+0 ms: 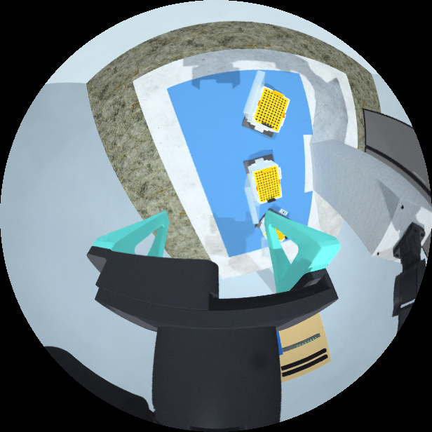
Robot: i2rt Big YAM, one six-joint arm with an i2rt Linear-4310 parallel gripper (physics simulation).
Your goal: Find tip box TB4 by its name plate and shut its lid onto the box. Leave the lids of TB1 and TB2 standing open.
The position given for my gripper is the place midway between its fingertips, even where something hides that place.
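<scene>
My gripper (pixel 216 216) is visible, together with a tip box (pixel 252 124) and a tip box (pixel 266 161).
</scene>
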